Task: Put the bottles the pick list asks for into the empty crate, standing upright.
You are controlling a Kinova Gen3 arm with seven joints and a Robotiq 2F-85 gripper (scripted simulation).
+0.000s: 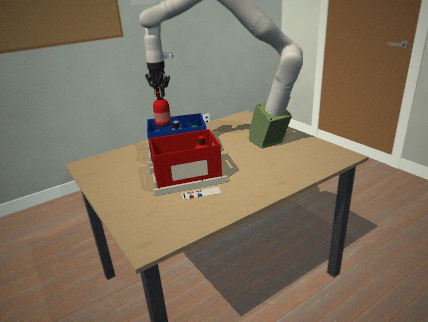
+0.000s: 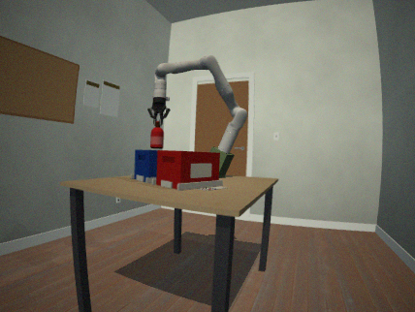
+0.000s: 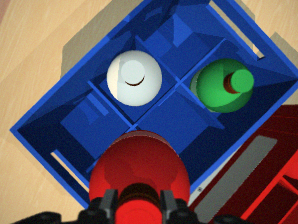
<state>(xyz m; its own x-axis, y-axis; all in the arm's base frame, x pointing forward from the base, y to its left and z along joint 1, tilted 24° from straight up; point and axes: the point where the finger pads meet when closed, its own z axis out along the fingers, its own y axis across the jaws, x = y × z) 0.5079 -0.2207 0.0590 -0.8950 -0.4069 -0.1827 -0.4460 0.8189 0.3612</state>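
Right now my hand is 25 cm above the red crate and 22 cm to the right of it. From my hand the other things lie so: blue crate (25 cm below, 6 cm behind, 1 cm to the right); then blue-label bottle (25 cm below, 4 cm ahead, 1 cm to the left); then white-label bottle (25 cm below, 8 cm behind, 5 cm to the right).
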